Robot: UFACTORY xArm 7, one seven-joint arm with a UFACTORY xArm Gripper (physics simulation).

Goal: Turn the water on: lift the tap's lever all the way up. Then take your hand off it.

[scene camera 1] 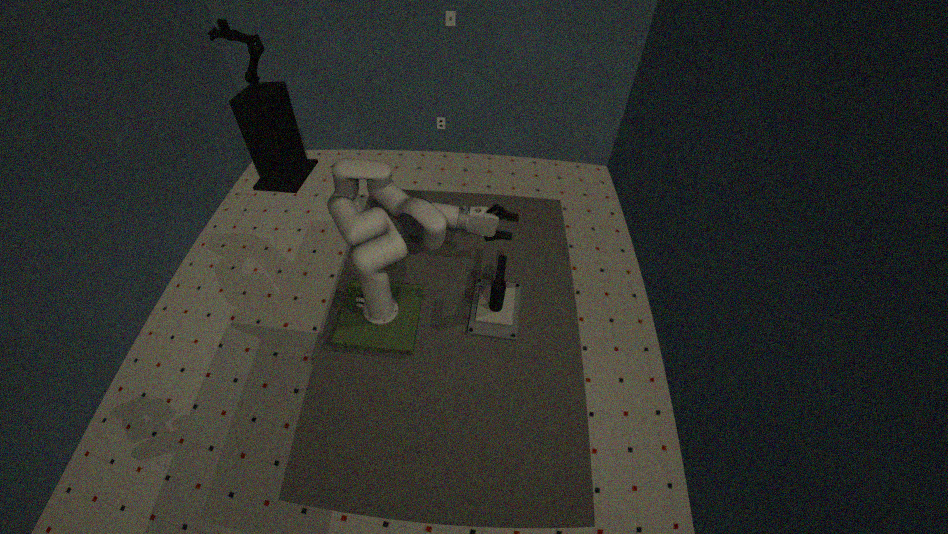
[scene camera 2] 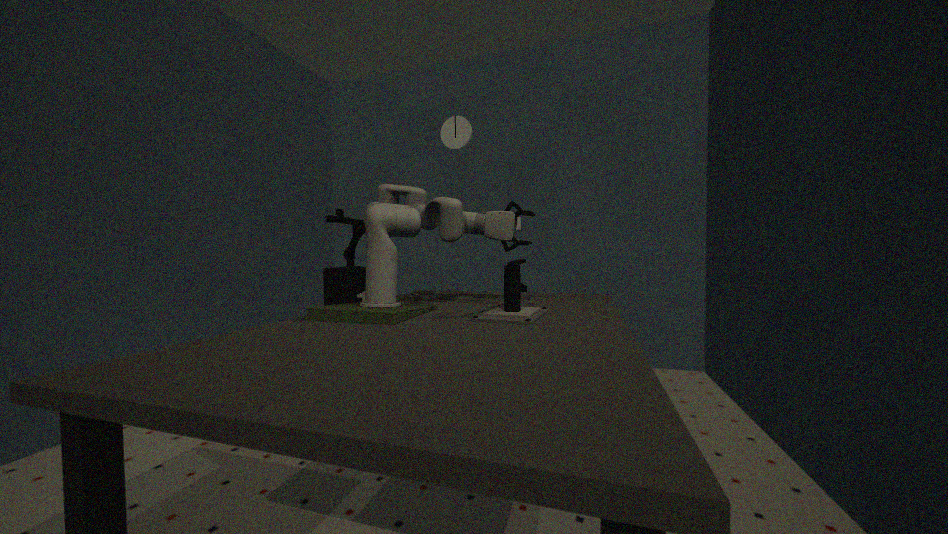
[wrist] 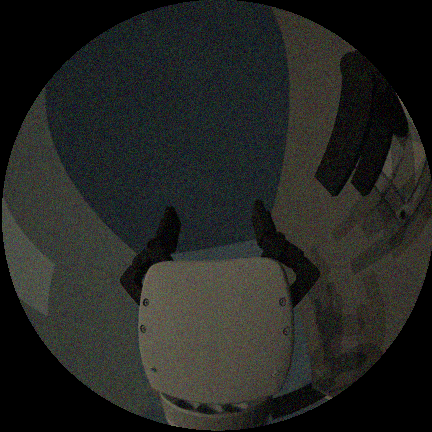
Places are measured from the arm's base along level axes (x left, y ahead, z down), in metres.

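Pixels of known places: gripper, fingertip midpoint: [scene camera 1: 515, 227] [scene camera 2: 533, 228] [wrist: 213, 211]; arm's base at its link origin: [scene camera 1: 380, 310] [scene camera 2: 380, 305].
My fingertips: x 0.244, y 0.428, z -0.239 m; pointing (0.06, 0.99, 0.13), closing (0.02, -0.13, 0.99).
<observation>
For each thing: its top centre in the pictures, then the offset to it from my fingertips. "pt": a spot on its surface instead. Level surfaces: height alone.
- tap at a spot on its surface: [scene camera 2: 512, 289] pt dx -0.177, dy -0.022, dz +0.184 m
- pale base plate at its top centre: [scene camera 2: 512, 311] [scene camera 1: 495, 306] dx -0.154, dy -0.029, dz +0.251 m
- table at its surface level: dz +0.263 m
The tap [scene camera 1: 497, 295] [scene camera 2: 512, 289] is a dark upright post on a pale base plate [scene camera 1: 492, 328] [scene camera 2: 494, 317]. Its dark lever [scene camera 1: 501, 265] [scene camera 2: 517, 262] is at the top; in scene camera 2 it seems to slope slightly up towards its tip, but its exact angle is hard to tell. Two dark bars of the tap [wrist: 332, 125] show at the right of the wrist view, apart from the fingers. My gripper [scene camera 1: 513, 226] [scene camera 2: 530, 228] [wrist: 213, 211] is open and empty. It is in the air above and beyond the lever, with a gap between them.
The arm's base stands on a green board [scene camera 1: 378, 339] [scene camera 2: 398, 317] to the left of the tap. The table [scene camera 1: 451, 424] [scene camera 2: 411, 391] lies under both. A black pedestal [scene camera 1: 270, 129] with a small dark arm [scene camera 1: 253, 56] stands behind on the left.
</observation>
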